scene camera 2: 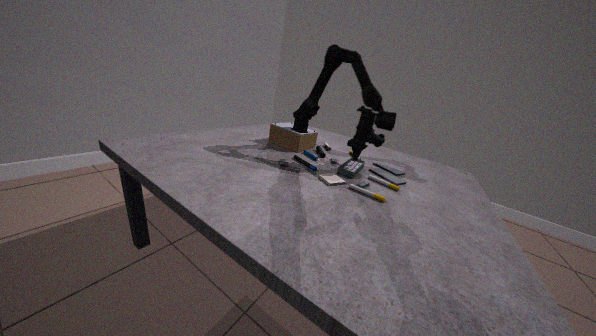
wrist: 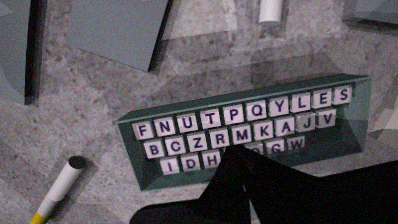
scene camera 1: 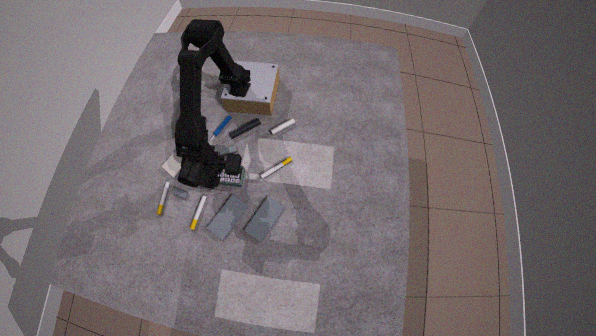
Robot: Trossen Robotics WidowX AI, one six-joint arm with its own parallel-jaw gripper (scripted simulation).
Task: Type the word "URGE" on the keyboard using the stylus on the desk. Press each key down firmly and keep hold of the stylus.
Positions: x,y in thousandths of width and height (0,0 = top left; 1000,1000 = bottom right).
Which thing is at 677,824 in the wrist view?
My gripper.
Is my gripper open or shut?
Shut.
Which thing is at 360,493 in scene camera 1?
My gripper.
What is my gripper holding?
Nothing.
